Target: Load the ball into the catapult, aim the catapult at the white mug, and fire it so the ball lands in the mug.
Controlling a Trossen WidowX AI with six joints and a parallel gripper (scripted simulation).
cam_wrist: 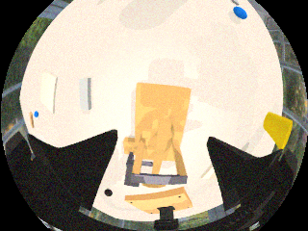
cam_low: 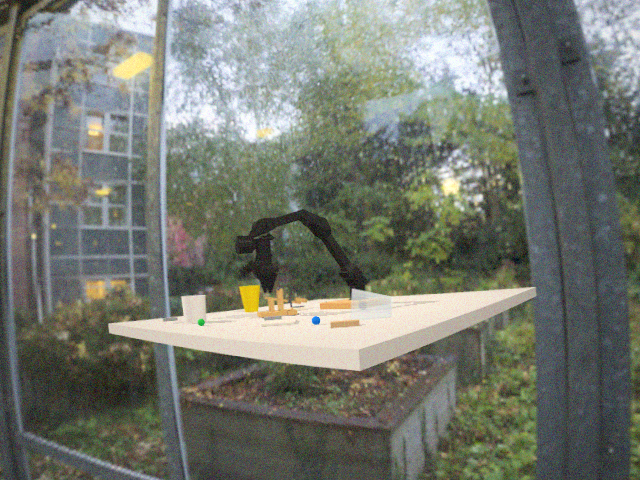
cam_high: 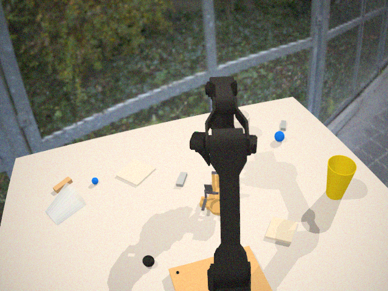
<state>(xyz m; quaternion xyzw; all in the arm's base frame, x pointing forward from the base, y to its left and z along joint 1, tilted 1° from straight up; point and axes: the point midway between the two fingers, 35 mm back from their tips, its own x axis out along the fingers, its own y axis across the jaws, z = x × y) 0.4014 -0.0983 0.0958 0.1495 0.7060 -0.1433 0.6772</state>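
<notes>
My gripper tip is 27 cm to the right of the black ball, 23 cm past it and 8 cm above it. From my gripper tip the other things lie so: tan square tile (22 cm behind, 10 cm to the right, 9 cm below); wooden catapult (6 cm behind, 5 cm to the left, 4 cm below); white mug (25 cm ahead, 13 cm to the right, 6 cm below).
</notes>
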